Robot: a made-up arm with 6 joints.
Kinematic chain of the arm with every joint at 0, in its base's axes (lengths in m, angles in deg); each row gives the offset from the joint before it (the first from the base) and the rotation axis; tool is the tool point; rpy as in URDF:
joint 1: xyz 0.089 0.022 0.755 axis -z
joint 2: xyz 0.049 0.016 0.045 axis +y
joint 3: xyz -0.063 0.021 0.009 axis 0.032 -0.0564 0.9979
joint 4: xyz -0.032 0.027 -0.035 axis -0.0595 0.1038 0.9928
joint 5: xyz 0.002 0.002 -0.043 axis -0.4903 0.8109 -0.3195
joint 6: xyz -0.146 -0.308 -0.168 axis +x
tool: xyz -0.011 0.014 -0.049 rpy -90 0 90
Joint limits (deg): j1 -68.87..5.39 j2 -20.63..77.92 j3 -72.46..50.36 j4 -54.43..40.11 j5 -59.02..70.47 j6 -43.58..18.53
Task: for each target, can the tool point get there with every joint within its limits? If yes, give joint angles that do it. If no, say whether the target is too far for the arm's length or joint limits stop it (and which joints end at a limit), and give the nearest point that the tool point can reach.
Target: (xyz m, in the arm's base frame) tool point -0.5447 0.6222 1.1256
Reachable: no: too far | nearest point -0.2540 0.3469 0.9938 | short by 0.422 m
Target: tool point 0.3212 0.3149 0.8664
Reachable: no: joint limits stop it (at a limit: joint 1, joint 2, joint 3, joint 5, joint 6) | nearest point 0.2609 0.4220 0.8690 | short by 0.123 m
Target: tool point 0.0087 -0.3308 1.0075
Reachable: yes | joints -25.56 53.30 6.85 -0.04 32.62 -31.80
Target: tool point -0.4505 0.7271 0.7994
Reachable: no: too far | nearest point -0.2175 0.4226 0.7996 | short by 0.383 m
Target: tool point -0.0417 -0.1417 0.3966
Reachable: yes | joints -47.26 -4.54 -23.37 -41.69 -24.97 12.56
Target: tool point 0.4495 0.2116 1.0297
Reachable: no: joint limits stop it (at a limit: joint 1, joint 2, joint 4, joint 5, joint 6) | nearest point 0.4043 0.1076 1.0100 | short by 0.115 m
